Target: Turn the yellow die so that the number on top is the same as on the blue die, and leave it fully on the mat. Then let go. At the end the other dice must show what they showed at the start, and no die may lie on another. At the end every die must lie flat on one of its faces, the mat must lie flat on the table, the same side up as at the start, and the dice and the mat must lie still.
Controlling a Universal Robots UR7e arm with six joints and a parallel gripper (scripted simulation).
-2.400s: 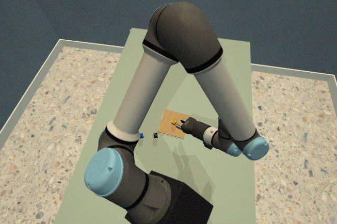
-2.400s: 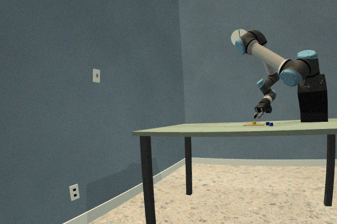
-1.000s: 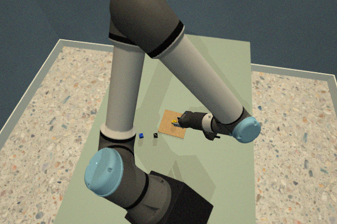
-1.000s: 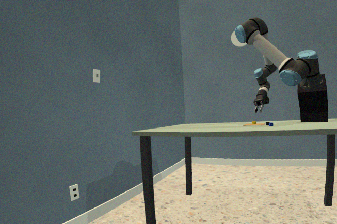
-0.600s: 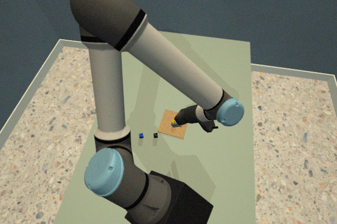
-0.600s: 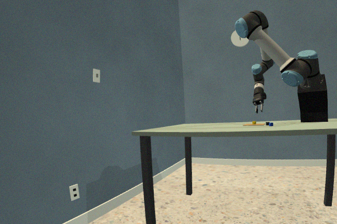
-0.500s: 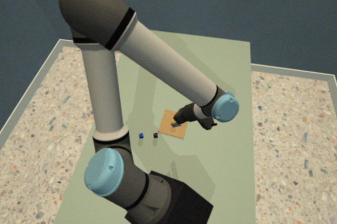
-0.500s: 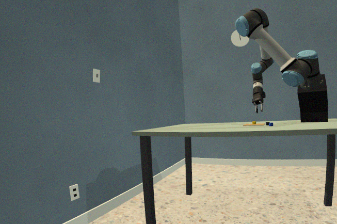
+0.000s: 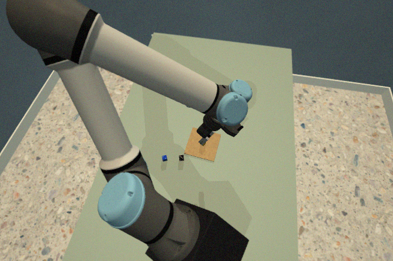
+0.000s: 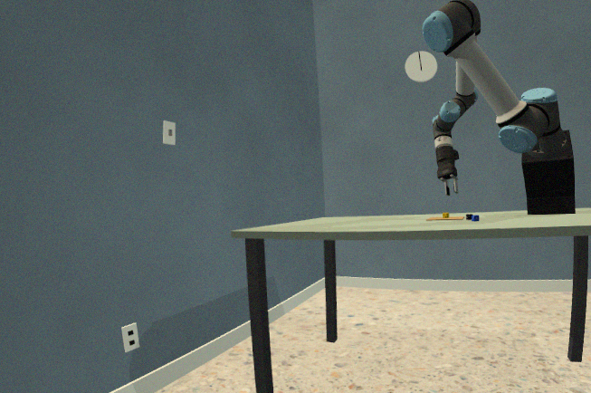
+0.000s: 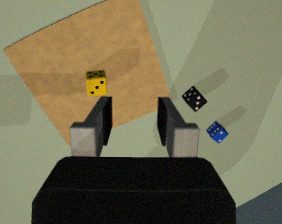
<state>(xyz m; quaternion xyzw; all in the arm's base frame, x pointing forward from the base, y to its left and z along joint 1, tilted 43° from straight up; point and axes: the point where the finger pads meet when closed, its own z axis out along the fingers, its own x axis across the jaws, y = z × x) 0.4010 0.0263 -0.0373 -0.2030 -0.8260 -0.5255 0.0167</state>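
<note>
My gripper is now 100 mm above the yellow die, 30 mm short of it and 10 mm to the right of it. The rest, counted from my hand: blue die: 160 mm to the left, 110 mm below, 80 mm behind; then tan mat: 110 mm below, 30 mm ahead, 10 mm to the left; then black die: 110 mm below, 90 mm to the left, 60 mm behind.
</note>
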